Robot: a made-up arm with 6 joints.
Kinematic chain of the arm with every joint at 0, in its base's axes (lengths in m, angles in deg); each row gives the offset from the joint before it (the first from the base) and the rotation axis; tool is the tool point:
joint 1: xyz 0 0 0.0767 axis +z
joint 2: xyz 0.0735 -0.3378 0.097 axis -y
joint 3: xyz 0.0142 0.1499 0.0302 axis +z
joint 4: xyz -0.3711 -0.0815 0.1 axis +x
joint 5: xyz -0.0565 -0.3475 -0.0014 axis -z
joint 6: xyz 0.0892 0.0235 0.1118 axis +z
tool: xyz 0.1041 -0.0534 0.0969
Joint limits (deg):
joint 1: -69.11..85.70
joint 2: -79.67..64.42
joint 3: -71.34..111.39
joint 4: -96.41..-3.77
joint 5: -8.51..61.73
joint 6: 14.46..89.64
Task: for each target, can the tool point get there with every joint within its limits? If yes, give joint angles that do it. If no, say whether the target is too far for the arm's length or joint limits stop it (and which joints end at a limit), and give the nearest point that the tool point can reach.
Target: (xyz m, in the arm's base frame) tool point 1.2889 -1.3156 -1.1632
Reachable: no: too far | nearest point 0.5699 -0.5817 -0.2984 | short by 1.343 m
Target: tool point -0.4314 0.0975 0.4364
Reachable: yes | joints -39.21 35.48 28.65 -87.23 11.67 36.86
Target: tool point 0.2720 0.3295 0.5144
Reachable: yes | joints 52.19 -62.88 -28.81 -81.63 6.39 43.96
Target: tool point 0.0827 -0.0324 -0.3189
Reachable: no: joint limits stop it (at a limit: joint 1, joint 2, joint 4, joint 5, joint 6) | nearest point 0.0940 -0.3477 0.0198 | short by 0.463 m
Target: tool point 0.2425 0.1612 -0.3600
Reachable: no: joint limits stop it (at a limit: joint 2, joint 3, joint 4) | nearest point 0.4799 0.3190 -0.2997 | short by 0.291 m
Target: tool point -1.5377 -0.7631 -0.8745
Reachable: no: too far | nearest point -0.7003 -0.3475 -0.1336 | short by 1.193 m
